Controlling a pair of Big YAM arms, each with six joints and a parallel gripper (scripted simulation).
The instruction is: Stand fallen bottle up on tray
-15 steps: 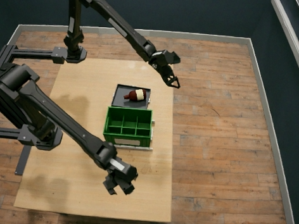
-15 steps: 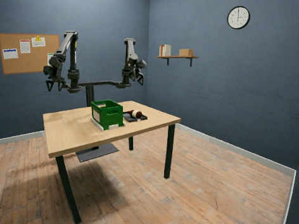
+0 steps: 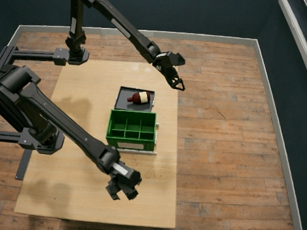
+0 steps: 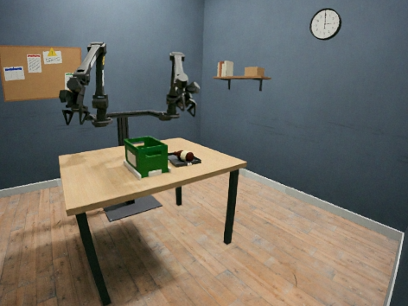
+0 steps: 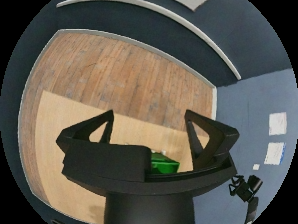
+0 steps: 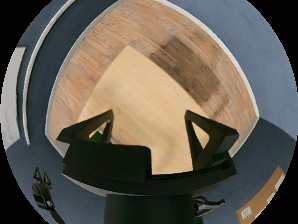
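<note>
The tray lies 360 mm below my left hand, 270 mm behind it and 120 mm to the left of it. The rest, counted from my left hand: bottle (330 mm below, 250 mm behind, 120 mm to the left); then green crate (290 mm below, 250 mm behind, 160 mm to the right).
</note>
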